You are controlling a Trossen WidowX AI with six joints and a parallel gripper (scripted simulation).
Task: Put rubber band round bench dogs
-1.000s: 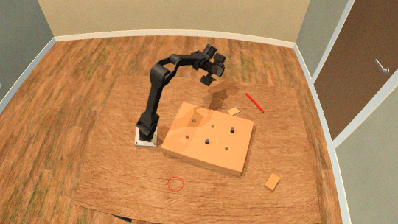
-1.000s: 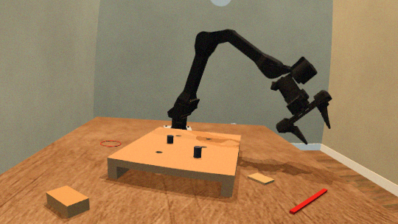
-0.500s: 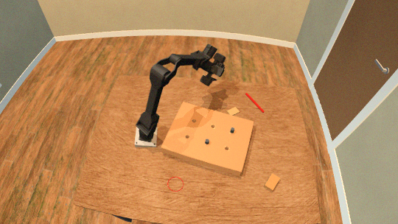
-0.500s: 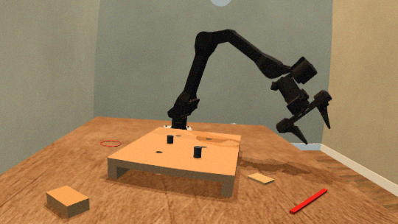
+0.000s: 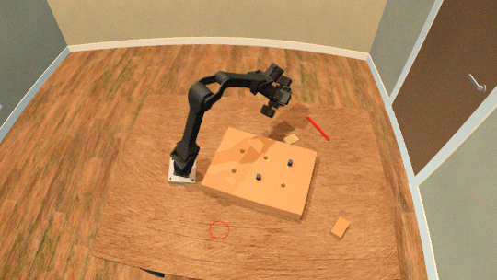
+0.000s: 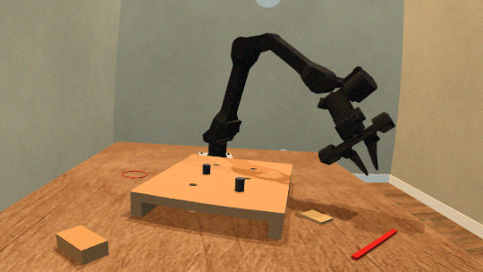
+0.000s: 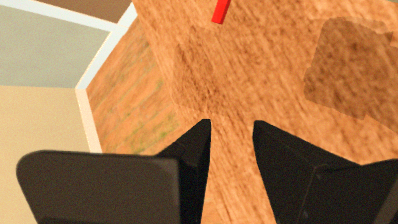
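Right now the thin tan tile is 120 mm to the right of my hand, 110 mm below it and 60 mm ahead of it. Also, from my hand: red stick: 190 mm ahead, 110 mm below, 30 mm to the right; then tan block: 520 mm to the right, 260 mm ahead, 110 mm below; then light wooden board: 310 mm to the right, 90 mm below, 50 mm behind.
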